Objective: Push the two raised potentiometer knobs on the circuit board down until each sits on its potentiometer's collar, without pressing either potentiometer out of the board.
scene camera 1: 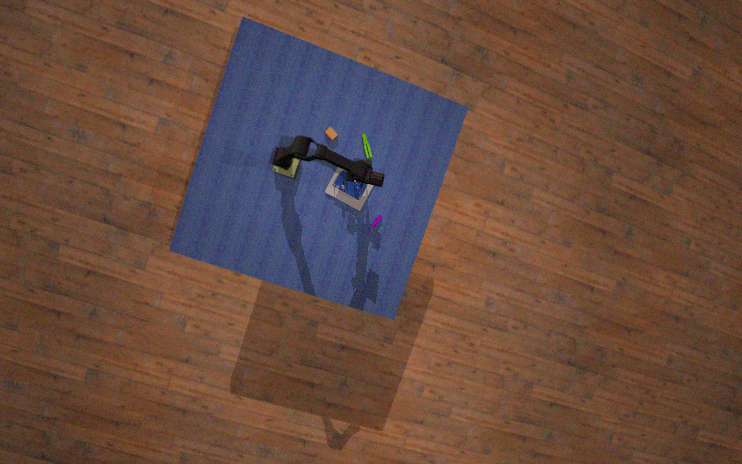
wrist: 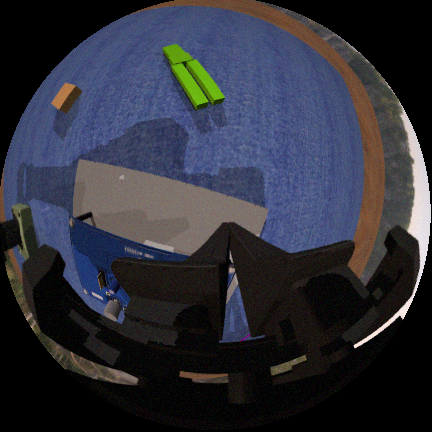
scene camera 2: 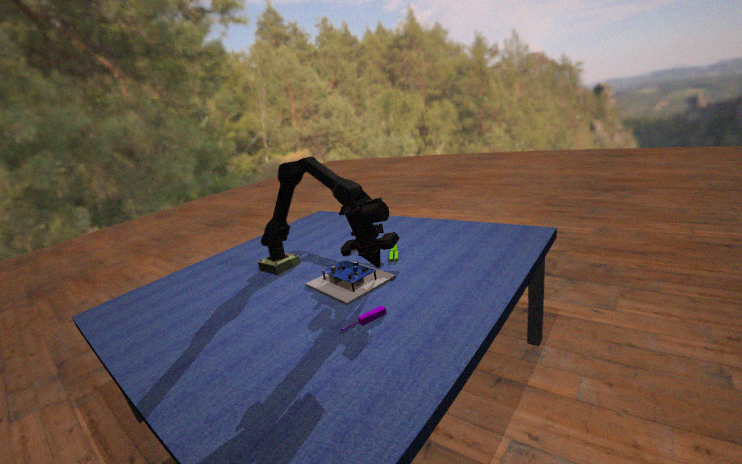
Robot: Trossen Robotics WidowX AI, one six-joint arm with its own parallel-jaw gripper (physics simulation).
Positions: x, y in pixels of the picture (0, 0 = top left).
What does the green clip-like tool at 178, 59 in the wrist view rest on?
The table.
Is my gripper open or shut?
Shut.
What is my gripper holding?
Nothing.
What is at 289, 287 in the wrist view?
My gripper.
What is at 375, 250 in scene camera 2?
My gripper.
